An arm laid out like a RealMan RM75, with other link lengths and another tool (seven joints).
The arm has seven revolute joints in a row. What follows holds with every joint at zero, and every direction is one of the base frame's. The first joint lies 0.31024 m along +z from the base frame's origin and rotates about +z. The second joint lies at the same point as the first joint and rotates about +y. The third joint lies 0.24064 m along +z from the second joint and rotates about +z. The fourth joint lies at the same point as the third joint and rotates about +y. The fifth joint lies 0.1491 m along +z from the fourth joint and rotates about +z. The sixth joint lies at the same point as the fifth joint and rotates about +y. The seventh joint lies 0.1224 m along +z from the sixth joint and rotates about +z. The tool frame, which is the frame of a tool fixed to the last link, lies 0.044 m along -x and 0.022 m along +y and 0.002 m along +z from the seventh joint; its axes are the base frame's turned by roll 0, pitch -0.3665 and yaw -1.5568 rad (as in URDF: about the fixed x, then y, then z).
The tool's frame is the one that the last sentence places.
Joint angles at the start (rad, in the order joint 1, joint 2, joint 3, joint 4, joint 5, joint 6, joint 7): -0.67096, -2.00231, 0.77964, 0.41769, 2.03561, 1.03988, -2.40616
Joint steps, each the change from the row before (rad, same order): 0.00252, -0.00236, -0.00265, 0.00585, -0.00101, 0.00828, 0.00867; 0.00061, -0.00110, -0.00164, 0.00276, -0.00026, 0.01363, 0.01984; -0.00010, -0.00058, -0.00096, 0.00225, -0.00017, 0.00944, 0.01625; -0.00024, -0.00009, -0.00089, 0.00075, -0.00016, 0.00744, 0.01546
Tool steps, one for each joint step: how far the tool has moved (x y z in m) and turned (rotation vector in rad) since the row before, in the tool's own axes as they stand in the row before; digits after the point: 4 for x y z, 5 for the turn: -0.0006, -0.0008, -0.0002, 0.00381, -0.00734, 0.00696; -0.0007, -0.0014, -0.0004, 0.01392, -0.01048, 0.01591; -0.0005, -0.0008, -0.0002, 0.01061, -0.00744, 0.01433; -0.0002, -0.0007, -0.0003, 0.00931, -0.00582, 0.01314
